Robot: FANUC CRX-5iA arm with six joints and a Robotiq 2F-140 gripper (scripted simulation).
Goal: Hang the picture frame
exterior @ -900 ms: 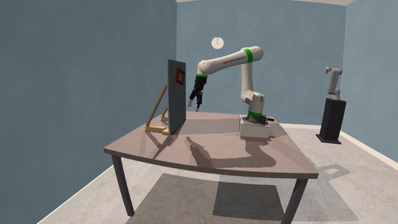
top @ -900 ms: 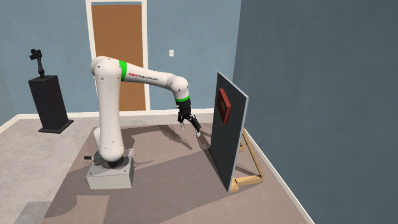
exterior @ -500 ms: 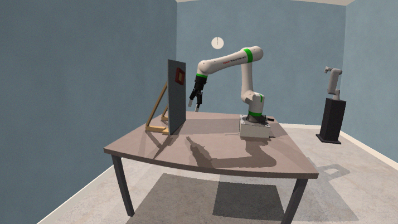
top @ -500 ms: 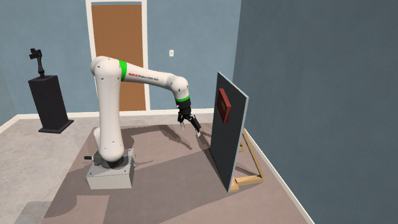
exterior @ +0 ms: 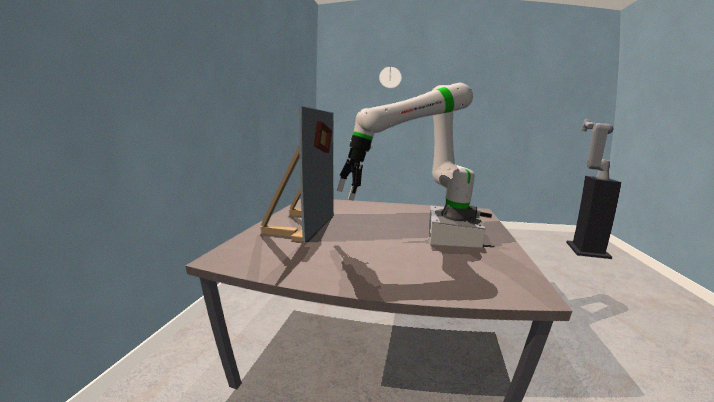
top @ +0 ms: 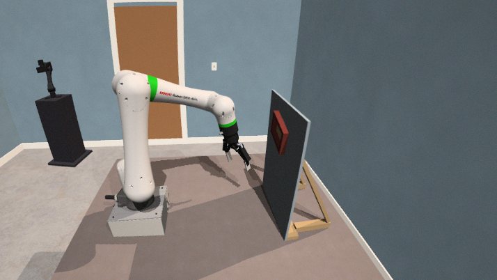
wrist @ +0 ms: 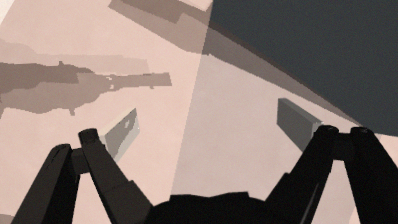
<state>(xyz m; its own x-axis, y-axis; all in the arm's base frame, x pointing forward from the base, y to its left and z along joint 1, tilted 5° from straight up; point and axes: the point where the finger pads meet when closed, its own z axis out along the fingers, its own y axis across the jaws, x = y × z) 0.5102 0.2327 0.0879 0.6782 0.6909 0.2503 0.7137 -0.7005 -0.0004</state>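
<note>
The picture frame is 190 mm ahead of my hand, 120 mm to the right of it and 260 mm above it. The rest, counted from my hand: grey board 210 mm ahead, 120 mm to the right, 90 mm above.
</note>
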